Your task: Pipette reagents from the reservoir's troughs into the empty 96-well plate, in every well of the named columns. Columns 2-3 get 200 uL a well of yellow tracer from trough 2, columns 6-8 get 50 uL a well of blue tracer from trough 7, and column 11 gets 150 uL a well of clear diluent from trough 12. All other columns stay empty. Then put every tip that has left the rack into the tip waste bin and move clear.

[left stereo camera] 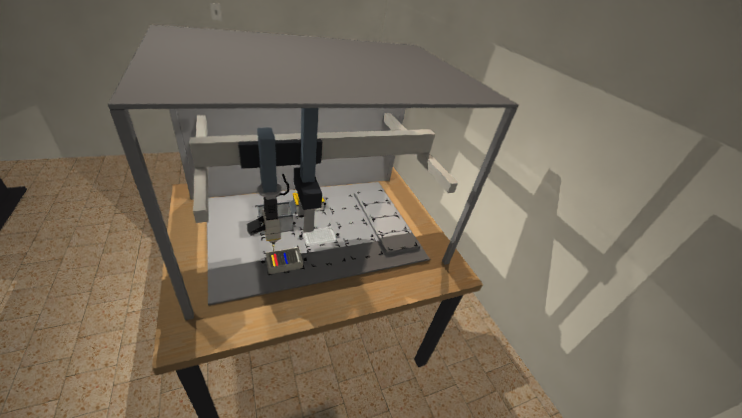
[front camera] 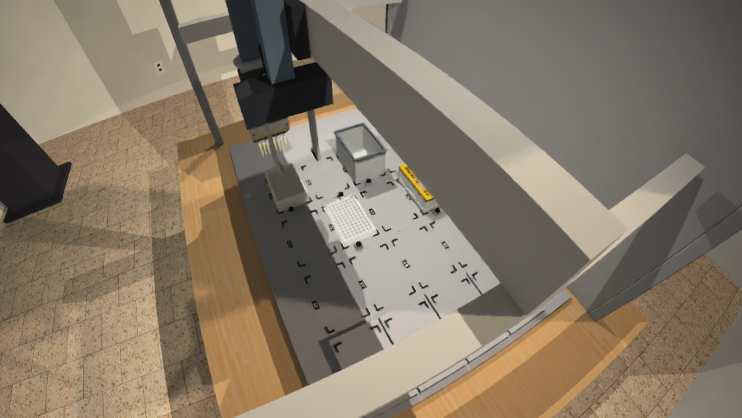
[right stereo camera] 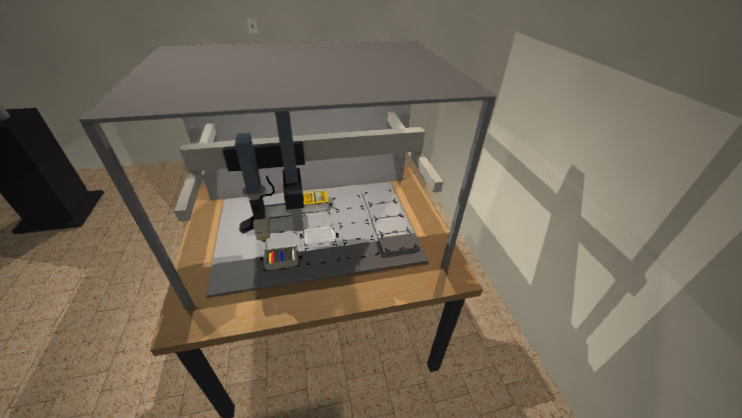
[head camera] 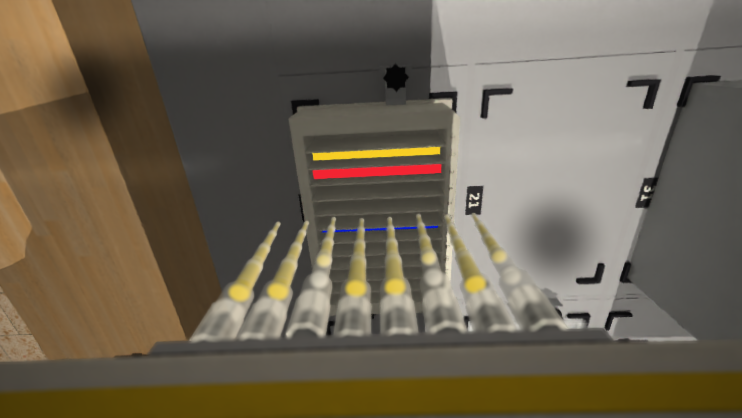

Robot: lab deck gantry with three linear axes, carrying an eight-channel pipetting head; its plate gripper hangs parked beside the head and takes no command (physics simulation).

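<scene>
The pipetting head (front camera: 270, 129) (left stereo camera: 272, 228) (right stereo camera: 262, 229) carries eight tips (front camera: 273, 145) (head camera: 358, 259). They hold yellow liquid at uneven levels; three show lower levels. The tips hang above the left end of the reservoir (front camera: 287, 187) (head camera: 374, 118) (left stereo camera: 285, 268) (right stereo camera: 281, 265). In the head view its yellow trough (head camera: 376, 153), red trough (head camera: 377, 171) and thin blue trough (head camera: 426, 226) show. The 96-well plate (front camera: 350, 220) (left stereo camera: 319, 237) (right stereo camera: 319, 236) is flat on the deck; its well contents are too small to tell. My plate gripper (front camera: 296, 163) hangs open and empty beside the head.
The grey tip waste bin (front camera: 368, 168) stands behind the plate and reservoir. The yellow tip rack (front camera: 416, 182) (right stereo camera: 315, 197) stands at the back, partly hidden by the gantry beam (front camera: 441, 140) in the front view. Frame posts (left stereo camera: 150, 207) (right stereo camera: 469, 181) rise at the table's corners.
</scene>
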